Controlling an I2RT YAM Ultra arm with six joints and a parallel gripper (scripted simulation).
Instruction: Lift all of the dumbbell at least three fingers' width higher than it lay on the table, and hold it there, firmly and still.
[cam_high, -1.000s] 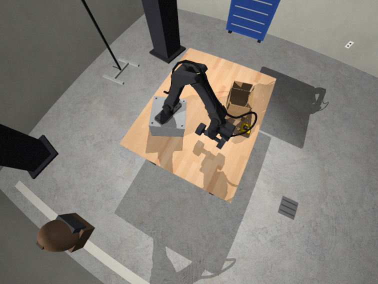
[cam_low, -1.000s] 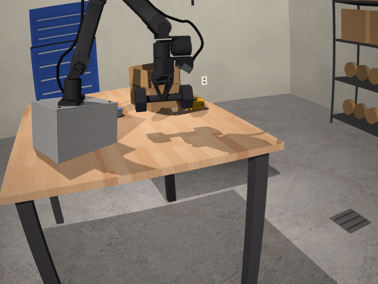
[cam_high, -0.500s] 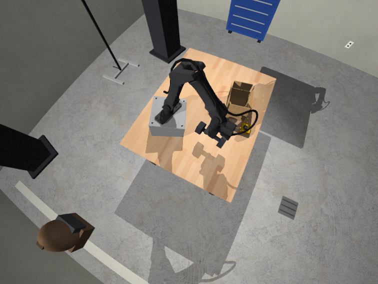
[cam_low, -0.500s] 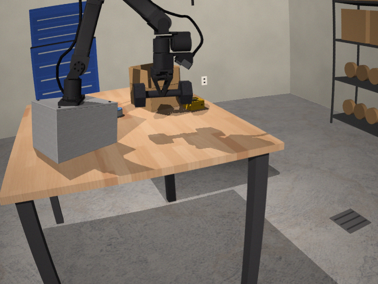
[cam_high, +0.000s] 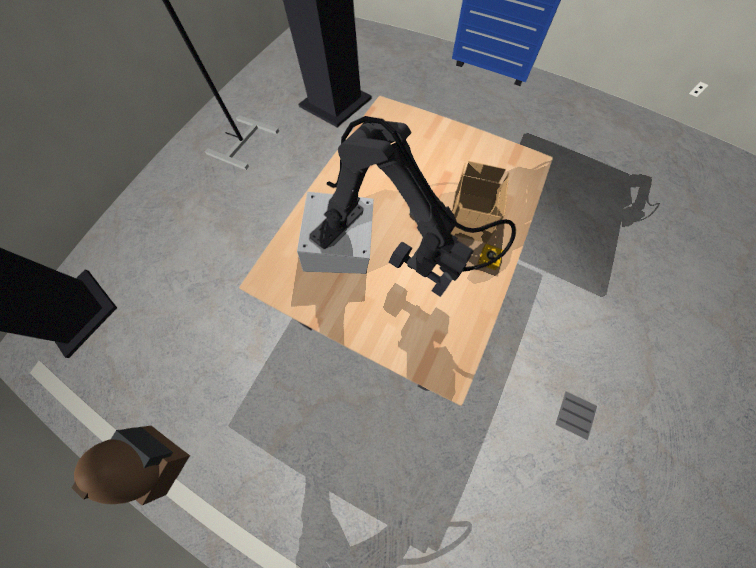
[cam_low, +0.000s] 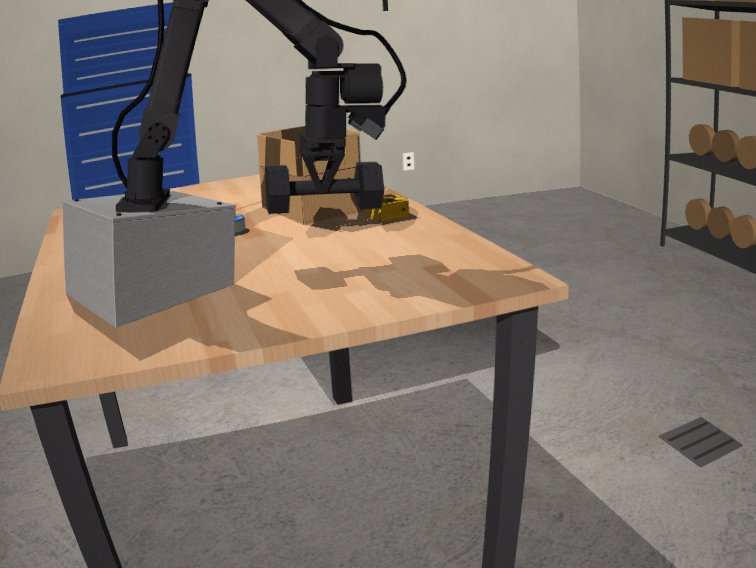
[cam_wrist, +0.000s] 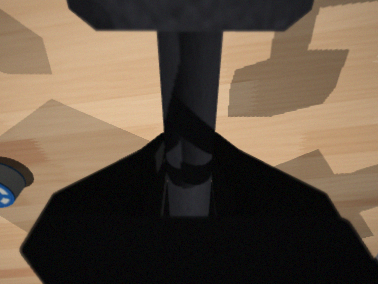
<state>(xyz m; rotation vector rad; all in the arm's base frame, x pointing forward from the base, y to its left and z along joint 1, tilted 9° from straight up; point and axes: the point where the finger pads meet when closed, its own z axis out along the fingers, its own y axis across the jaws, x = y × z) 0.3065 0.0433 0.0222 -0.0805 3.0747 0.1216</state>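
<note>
Now: hand right at the black dumbbell.
</note>
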